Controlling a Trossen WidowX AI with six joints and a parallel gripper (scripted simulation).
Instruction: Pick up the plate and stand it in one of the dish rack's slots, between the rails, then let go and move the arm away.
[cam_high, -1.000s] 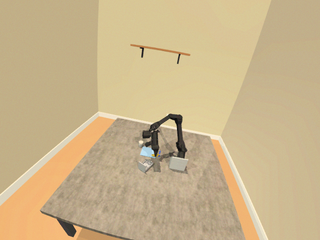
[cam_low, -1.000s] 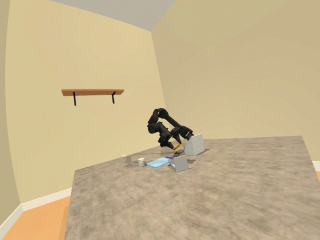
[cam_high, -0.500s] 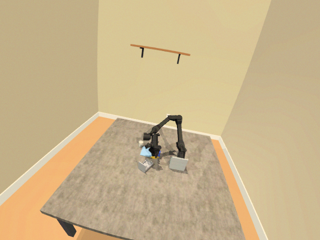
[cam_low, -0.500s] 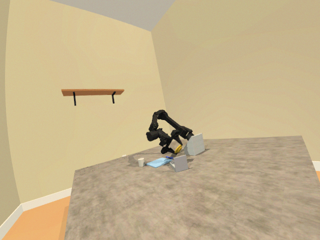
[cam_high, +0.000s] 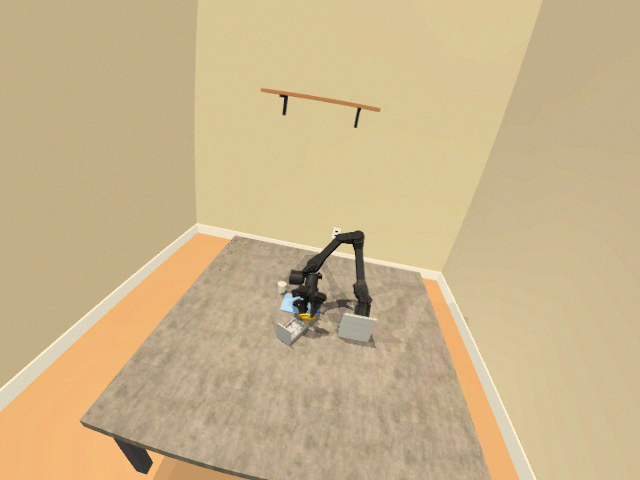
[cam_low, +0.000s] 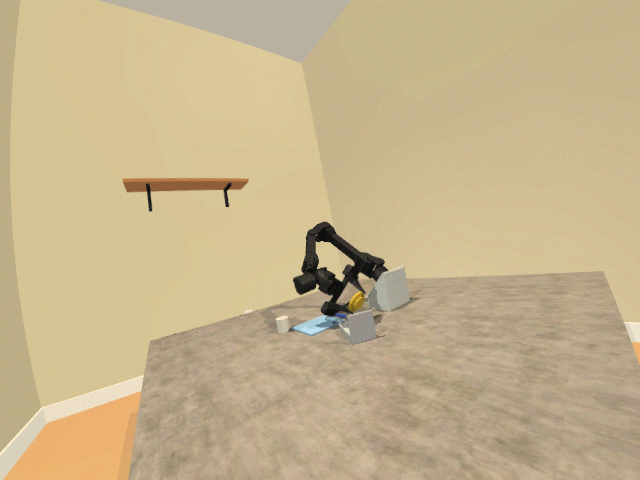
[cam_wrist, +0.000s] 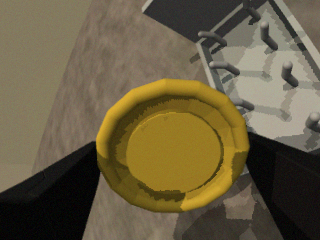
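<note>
Now: the grey dish rack 50 mm below my gripper tip, 50 mm ahead of it and 30 mm to the left of it. From my gripper tip the other things lie so: yellow plate (10 mm to the right); light blue mat (150 mm to the right, 80 mm ahead, 70 mm below); blue spoon (170 mm to the right, 70 mm below, 20 mm behind).
</note>
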